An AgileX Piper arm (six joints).
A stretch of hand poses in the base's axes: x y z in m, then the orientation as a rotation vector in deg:
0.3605, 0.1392, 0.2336, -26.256, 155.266, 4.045
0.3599, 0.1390, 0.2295, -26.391, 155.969, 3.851
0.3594, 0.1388, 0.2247, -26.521, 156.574, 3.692
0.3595, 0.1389, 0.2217, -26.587, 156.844, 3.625
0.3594, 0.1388, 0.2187, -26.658, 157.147, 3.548
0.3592, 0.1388, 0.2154, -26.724, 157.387, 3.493
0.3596, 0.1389, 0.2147, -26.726, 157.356, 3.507
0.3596, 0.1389, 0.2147, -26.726, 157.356, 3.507
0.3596, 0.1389, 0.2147, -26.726, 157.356, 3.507
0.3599, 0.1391, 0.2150, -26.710, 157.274, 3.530
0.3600, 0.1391, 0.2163, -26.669, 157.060, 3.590
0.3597, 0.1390, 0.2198, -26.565, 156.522, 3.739
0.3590, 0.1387, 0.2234, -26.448, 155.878, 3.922
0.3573, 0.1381, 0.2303, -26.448, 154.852, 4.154
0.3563, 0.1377, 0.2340, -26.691, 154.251, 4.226
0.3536, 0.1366, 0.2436, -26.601, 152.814, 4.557
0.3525, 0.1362, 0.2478, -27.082, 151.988, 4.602
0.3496, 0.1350, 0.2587, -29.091, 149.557, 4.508
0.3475, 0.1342, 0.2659, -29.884, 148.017, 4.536
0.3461, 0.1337, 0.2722, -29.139, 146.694, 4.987
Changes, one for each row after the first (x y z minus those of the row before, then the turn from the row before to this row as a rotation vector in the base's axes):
-0.0006, -0.0002, -0.0041, -0.267, 0.676, 0.000
-0.0005, -0.0002, -0.0048, -0.226, 0.585, 0.011
0.0001, 0.0001, -0.0030, -0.099, 0.263, 0.011
-0.0001, -0.0001, -0.0030, -0.112, 0.294, 0.010
-0.0002, 0.0000, -0.0033, -0.086, 0.235, 0.015
0.0004, 0.0001, -0.0007, 0.014, -0.028, 0.006
0.0000, 0.0000, 0.0000, 0.000, 0.000, 0.000
0.0000, 0.0000, 0.0000, 0.000, 0.000, 0.000
0.0003, 0.0002, 0.0003, 0.031, -0.079, 0.000
0.0001, 0.0000, 0.0013, 0.081, -0.206, 0.000
-0.0003, -0.0001, 0.0035, 0.204, -0.518, 0.000
-0.0007, -0.0003, 0.0036, 0.247, -0.618, 0.005
-0.0017, -0.0006, 0.0069, 0.324, -0.968, 0.130
-0.0010, -0.0004, 0.0037, 0.106, -0.546, 0.237
-0.0027, -0.0011, 0.0096, 0.478, -1.364, 0.126
-0.0011, -0.0004, 0.0042, 0.079, -0.739, 0.424
-0.0029, -0.0012, 0.0109, -0.041, -2.117, 1.646
-0.0021, -0.0008, 0.0072, 0.127, -1.379, 0.737
-0.0014, -0.0005, 0.0063, 0.713, -1.306, -0.287

